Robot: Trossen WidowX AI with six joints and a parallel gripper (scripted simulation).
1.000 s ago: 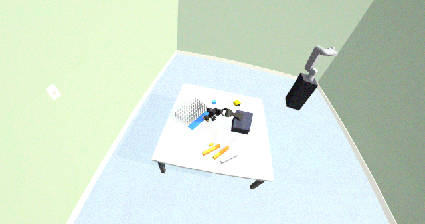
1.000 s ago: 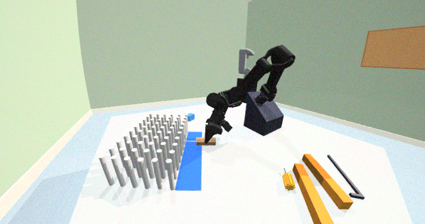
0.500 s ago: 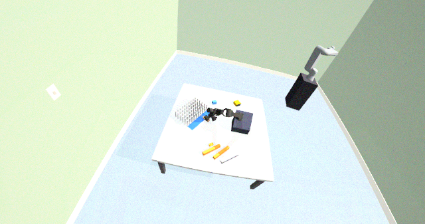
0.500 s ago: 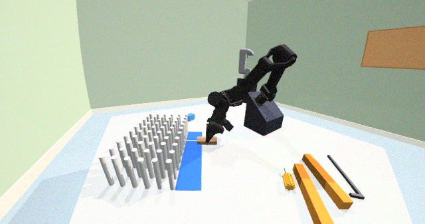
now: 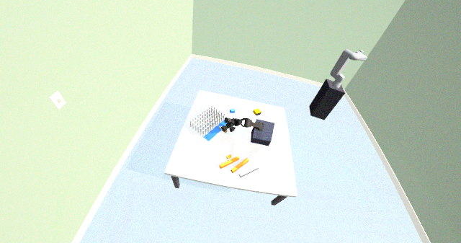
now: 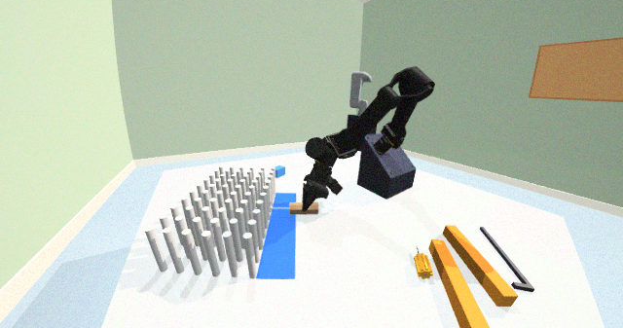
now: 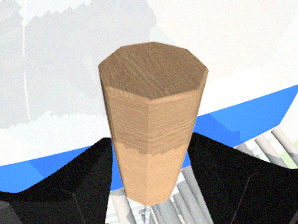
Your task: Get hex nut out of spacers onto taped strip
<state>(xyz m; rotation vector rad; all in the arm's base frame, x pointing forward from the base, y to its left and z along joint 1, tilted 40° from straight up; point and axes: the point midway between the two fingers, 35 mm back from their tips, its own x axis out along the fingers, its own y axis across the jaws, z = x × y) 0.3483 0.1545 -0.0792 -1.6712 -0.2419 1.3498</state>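
Right now my gripper tip is 70 mm short of the blue taped strip, 30 mm above it and 10 mm to the right of it. Also, from my gripper tip: yellow brush-like tool (310 mm to the left, 160 mm behind, 10 mm below); then hex nut (200 mm ahead, 80 mm to the right, 20 mm below); then blue block (350 mm to the right, 20 mm behind, 10 mm below).
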